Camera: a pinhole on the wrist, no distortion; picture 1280 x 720 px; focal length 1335.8 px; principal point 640.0 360.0 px. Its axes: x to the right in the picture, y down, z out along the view. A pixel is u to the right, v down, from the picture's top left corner.
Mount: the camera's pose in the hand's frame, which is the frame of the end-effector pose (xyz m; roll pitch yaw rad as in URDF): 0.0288 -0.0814 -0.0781 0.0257 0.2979 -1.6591
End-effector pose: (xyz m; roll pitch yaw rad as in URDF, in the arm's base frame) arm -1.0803 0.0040 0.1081 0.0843 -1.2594 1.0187
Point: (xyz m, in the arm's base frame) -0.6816 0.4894 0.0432
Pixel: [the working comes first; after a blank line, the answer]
In the camera's frame: 0.1978 0.0920 -0.4909

behind the camera
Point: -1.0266 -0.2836 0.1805
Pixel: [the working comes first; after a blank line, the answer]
In the camera's frame: -0.0017 -0.0091 0.3370

633 324
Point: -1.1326 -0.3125 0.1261
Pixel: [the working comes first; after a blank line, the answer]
In the camera's frame: -0.0869 -0.0914 0.3685

325 29
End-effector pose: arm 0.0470 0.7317 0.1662 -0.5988 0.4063 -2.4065
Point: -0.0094 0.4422 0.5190
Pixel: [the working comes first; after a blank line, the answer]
In the camera's frame: -0.1501 0.0619 0.4991

238 526
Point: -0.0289 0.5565 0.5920
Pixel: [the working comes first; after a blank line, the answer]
In the camera's frame: -0.0372 -0.0141 0.5147

543 323
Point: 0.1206 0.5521 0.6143
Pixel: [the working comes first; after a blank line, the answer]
In the camera's frame: -0.1332 -0.1300 0.5301

304 32
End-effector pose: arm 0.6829 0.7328 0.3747 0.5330 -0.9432 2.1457
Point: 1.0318 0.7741 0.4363
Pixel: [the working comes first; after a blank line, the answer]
In the camera's frame: -0.0021 -0.0500 0.3957

633 191
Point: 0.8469 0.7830 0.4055
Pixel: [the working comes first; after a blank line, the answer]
In the camera's frame: -0.0285 -0.0231 0.2119

460 214
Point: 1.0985 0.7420 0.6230
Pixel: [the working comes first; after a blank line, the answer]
In the camera's frame: -0.1043 0.0627 0.5268

376 519
